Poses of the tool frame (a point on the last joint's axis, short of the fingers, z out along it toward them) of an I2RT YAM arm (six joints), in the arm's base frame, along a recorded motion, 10 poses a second.
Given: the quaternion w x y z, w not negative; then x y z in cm.
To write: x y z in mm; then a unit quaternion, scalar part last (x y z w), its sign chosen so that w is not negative. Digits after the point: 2 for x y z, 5 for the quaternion.
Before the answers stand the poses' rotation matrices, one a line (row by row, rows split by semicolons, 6 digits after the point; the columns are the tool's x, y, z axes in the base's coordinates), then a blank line. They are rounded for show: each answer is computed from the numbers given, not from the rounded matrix.
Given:
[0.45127, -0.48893, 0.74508, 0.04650, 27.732, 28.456, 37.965]
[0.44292, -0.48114, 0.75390, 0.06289, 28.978, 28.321, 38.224]
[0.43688, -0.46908, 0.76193, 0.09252, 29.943, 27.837, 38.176]
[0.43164, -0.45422, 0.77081, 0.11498, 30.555, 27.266, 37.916]
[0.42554, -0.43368, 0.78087, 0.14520, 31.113, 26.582, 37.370]
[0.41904, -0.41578, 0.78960, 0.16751, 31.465, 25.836, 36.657]
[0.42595, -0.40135, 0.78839, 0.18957, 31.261, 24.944, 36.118]
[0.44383, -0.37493, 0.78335, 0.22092, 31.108, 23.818, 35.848]
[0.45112, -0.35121, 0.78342, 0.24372, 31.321, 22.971, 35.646]
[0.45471, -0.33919, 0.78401, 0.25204, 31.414, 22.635, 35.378]
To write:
-0.114609 -0.770549 0.626992; -0.686613 0.517572 0.510569; -0.717932 -0.371985 -0.588388
-0.144647 -0.781178 0.607321; -0.669756 0.529096 0.521042; -0.728357 -0.331389 -0.599731
-0.178198 -0.795655 0.578947; -0.633974 0.542807 0.550852; -0.752544 -0.268876 -0.601151
-0.214740 -0.799497 0.560974; -0.600976 0.560926 0.569376; -0.769879 -0.214864 -0.600932
-0.261677 -0.800869 0.538640; -0.553717 0.581679 0.595859; -0.790521 -0.142331 -0.595667
-0.303062 -0.796990 0.522456; -0.516215 0.598133 0.612992; -0.801046 -0.083926 -0.592690
-0.314977 -0.794327 0.519456; -0.471341 0.605967 0.640813; -0.823788 -0.042999 -0.565264
-0.324885 -0.783504 0.529689; -0.391301 0.621244 0.678925; -0.861007 0.013305 -0.508419
-0.346287 -0.770181 0.535637; -0.330395 0.634506 0.698743; -0.878023 0.064994 -0.474185
-0.356382 -0.761062 0.542012; -0.302644 0.642854 0.703665; -0.883967 0.086737 -0.459433

[277.32, 284.56, 379.65, -0.48893, 0.74508, 0.04650, 0.45127]
[289.78, 283.21, 382.24, -0.48114, 0.75390, 0.06289, 0.44292]
[299.43, 278.37, 381.76, -0.46908, 0.76193, 0.09252, 0.43688]
[305.55, 272.66, 379.16, -0.45422, 0.77081, 0.11498, 0.43164]
[311.13, 265.82, 373.70, -0.43368, 0.78087, 0.14520, 0.42554]
[314.65, 258.36, 366.57, -0.41578, 0.78960, 0.16751, 0.41904]
[312.61, 249.44, 361.18, -0.40135, 0.78839, 0.18957, 0.42595]
[311.08, 238.18, 358.48, -0.37493, 0.78335, 0.22092, 0.44383]
[313.21, 229.71, 356.46, -0.35121, 0.78342, 0.24372, 0.45112]
[314.14, 226.35, 353.78, -0.33919, 0.78401, 0.25204, 0.45471]

